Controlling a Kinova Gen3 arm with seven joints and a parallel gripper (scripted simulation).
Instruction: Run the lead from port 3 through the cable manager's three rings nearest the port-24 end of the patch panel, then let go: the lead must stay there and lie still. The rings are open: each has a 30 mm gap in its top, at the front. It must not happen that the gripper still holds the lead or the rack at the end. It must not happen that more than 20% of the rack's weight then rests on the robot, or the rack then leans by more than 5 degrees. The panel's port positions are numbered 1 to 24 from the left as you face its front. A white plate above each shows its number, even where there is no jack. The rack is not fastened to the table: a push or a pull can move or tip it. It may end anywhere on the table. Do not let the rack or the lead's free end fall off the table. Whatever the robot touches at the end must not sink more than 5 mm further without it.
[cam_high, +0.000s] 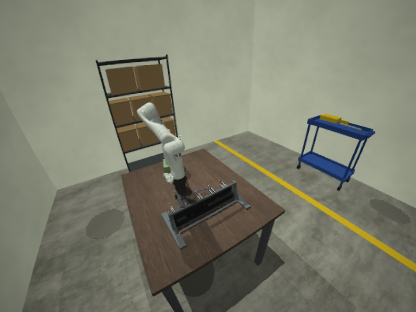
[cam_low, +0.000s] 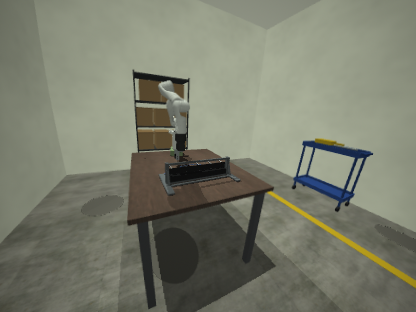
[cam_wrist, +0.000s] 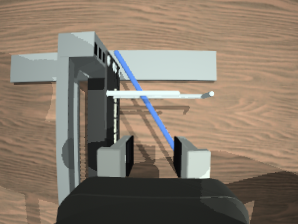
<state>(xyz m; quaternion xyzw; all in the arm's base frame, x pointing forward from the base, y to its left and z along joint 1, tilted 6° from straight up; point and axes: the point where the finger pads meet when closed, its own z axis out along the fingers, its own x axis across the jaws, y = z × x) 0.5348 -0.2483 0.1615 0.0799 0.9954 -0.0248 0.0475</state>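
My hand is 8 cm short of the patch-panel rack, 14 cm to the right of it and 9 cm above it.
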